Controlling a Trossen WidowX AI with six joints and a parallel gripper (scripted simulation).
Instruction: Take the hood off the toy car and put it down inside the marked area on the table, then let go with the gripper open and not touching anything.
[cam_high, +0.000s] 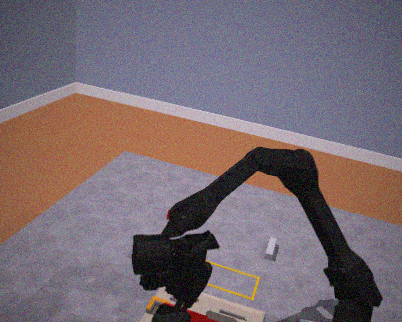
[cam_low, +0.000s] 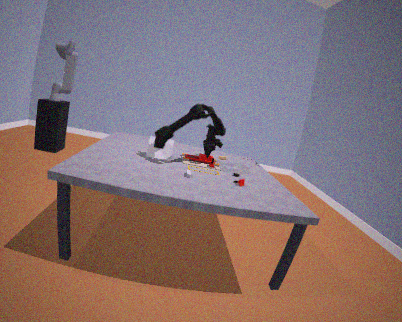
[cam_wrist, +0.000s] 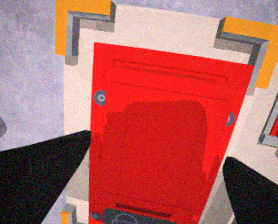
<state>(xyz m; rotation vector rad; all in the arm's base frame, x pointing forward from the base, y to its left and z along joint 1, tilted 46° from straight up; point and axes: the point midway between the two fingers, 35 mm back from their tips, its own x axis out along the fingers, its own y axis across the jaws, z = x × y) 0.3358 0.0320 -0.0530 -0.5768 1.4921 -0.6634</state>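
My gripper tip is right at the hood. Also, from my gripper tip: grey bar: 370 mm to the right, 160 mm behind, 30 mm below; black wheel: 210 mm to the right, 170 mm ahead, 40 mm below.
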